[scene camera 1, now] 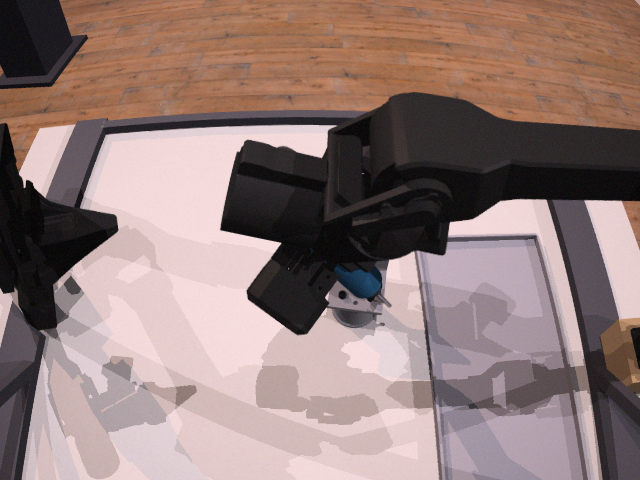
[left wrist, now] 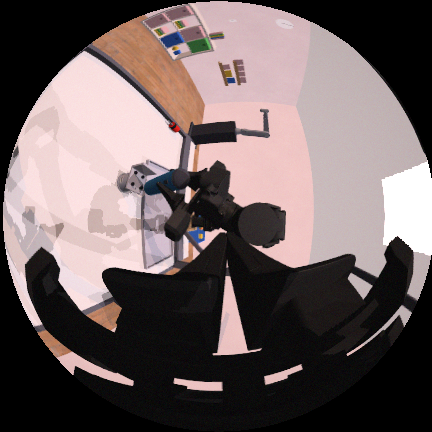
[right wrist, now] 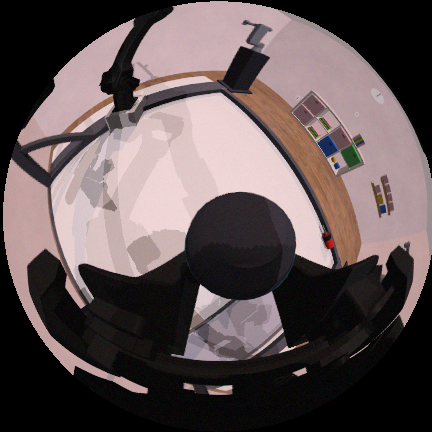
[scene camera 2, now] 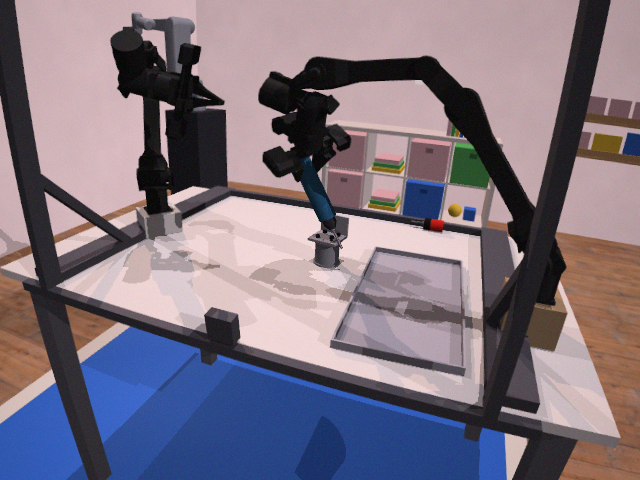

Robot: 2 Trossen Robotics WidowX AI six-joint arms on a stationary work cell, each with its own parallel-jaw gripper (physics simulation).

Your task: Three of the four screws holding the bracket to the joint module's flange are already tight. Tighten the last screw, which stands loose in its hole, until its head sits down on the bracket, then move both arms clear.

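Pixels of known places: left gripper, fingertip midpoint: (scene camera 1: 117,223) (left wrist: 225,237) (scene camera 2: 224,103); right gripper, fingertip midpoint: (left wrist: 163,176) (scene camera 2: 305,177); left arm's base, origin of the base link: (right wrist: 124,104) (scene camera 2: 158,209); right arm's base, origin of the base link: (left wrist: 193,221).
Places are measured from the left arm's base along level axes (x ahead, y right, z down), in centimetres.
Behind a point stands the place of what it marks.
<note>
The joint module (scene camera 1: 352,318) @(x 40.9, y -26.0, z 3.2 cm) (scene camera 2: 326,256) @(x 42.0, y -26.7, z 2.9 cm) (left wrist: 121,181) @(x 37.7, y -26.5, z 3.4 cm) stands mid-table with the bracket (scene camera 1: 336,304) @(x 39.0, y -24.7, z -0.9 cm) (scene camera 2: 313,238) @(x 38.9, y -25.0, z -0.8 cm) (left wrist: 135,186) @(x 40.7, y -26.8, z -0.9 cm) on top. Dark screw heads show on the bracket; which one is loose, and how high it stands, I cannot tell. My right gripper (scene camera 2: 306,161) (right wrist: 233,246) @(x 36.1, y -23.9, z -14.6 cm) is shut on the blue screwdriver (scene camera 1: 360,282) @(x 41.8, y -24.6, z -9.9 cm) (scene camera 2: 317,195) @(x 41.0, y -24.0, z -11.8 cm) (left wrist: 159,183) (right wrist: 240,240). The screwdriver leans, its silver bit down at the bracket's right side in both scene views; contact with a screw is unclear. My left gripper (scene camera 1: 114,222) @(x 29.6, y -7.9, z -30.3 cm) (scene camera 2: 222,101) @(x 29.6, y -7.9, z -30.3 cm) (left wrist: 225,237) @(x 29.6, y -7.9, z -30.3 cm) is shut and empty, high at the left.
A grey tray (scene camera 1: 485,238) @(x 50.7, y -49.9, z 4.7 cm) (scene camera 2: 398,356) @(x 75.7, y -16.5, z 4.5 cm) (left wrist: 144,230) @(x 59.2, y -22.7, z 5.6 cm) lies right of the module. A red-handled tool (scene camera 2: 435,225) @(x 39.5, y -68.3, z 3.5 cm) (left wrist: 174,126) @(x 37.5, y -67.6, z 2.7 cm) (right wrist: 328,240) @(x 38.3, y -68.1, z 3.0 cm) lies by the table's back edge. Dark frame posts (scene camera 2: 547,206) @(x 91.4, y -18.5, z -25.2 cm) rise at the table's sides. A dark block (scene camera 2: 222,326) @(x 57.6, y 5.5, z 1.5 cm) sits on the front edge.
</note>
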